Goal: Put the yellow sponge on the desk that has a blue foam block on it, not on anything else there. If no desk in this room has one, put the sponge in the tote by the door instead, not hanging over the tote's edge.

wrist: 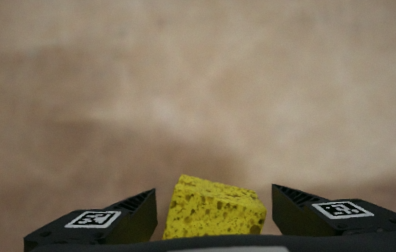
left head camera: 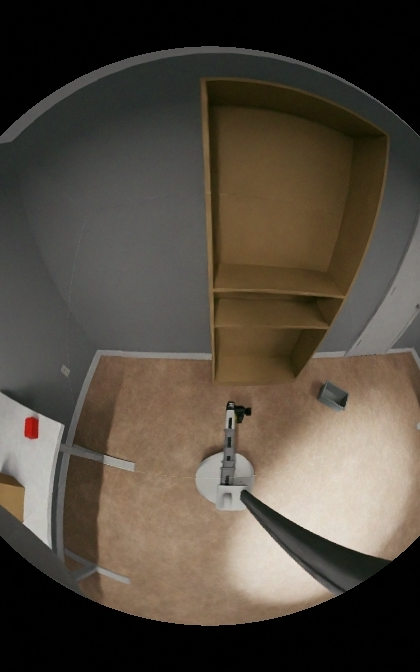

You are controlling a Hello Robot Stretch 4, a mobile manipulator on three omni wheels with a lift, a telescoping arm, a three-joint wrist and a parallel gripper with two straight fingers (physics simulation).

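Observation:
The yellow sponge (wrist: pixel 215 210) lies between the two fingers of my gripper (wrist: pixel 213 204) (left head camera: pixel 242 413) in the wrist view, with a gap at each side. The gripper is open, low over the brown floor. The lower part of the sponge is hidden by the gripper body. A white desk (left head camera: pixel 37 480) stands at the left edge of the head view, with a red block (left head camera: pixel 31 428) on it. A blue foam block does not show on the visible part of this desk. The grey tote (left head camera: pixel 330 401) stands on the floor at the right, near the door (left head camera: pixel 387 315).
A tall wooden shelf unit (left head camera: pixel 207 225) stands against the wall beyond the arm. A tan box (left head camera: pixel 12 500) stands on the desk, partly cut off. The desk's grey feet (left head camera: pixel 119 462) reach out over the floor at the left. A dark curved shape (left head camera: pixel 310 545) crosses the lower right.

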